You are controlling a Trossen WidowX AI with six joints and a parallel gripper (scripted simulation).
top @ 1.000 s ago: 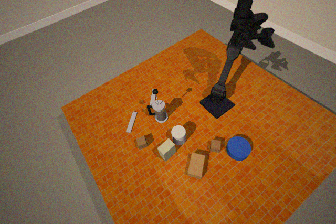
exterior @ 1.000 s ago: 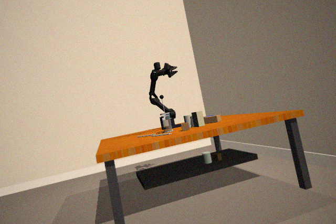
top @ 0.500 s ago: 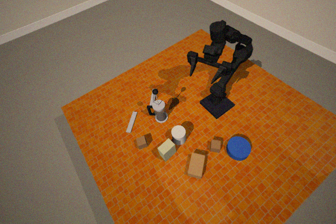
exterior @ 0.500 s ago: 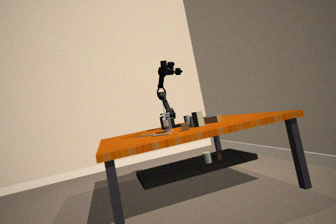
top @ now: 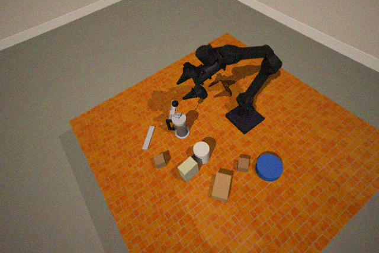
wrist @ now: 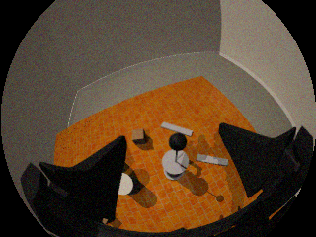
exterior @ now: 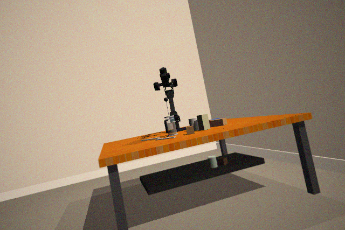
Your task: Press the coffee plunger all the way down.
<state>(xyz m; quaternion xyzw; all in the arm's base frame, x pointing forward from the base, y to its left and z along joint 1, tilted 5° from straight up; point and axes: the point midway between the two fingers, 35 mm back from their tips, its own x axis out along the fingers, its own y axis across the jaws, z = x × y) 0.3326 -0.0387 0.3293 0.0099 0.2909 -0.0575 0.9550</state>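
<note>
My gripper tip is now 4 cm short of the coffee press, 2 cm to the left of it and 22 cm above it. The rest, counted from my gripper tip: white cylinder 1 cm behind, 17 cm to the left, 31 cm below; then tan flat box 2 cm behind, 35 cm to the left, 33 cm below; then blue disc 26 cm behind, 37 cm to the left, 34 cm below.
</note>
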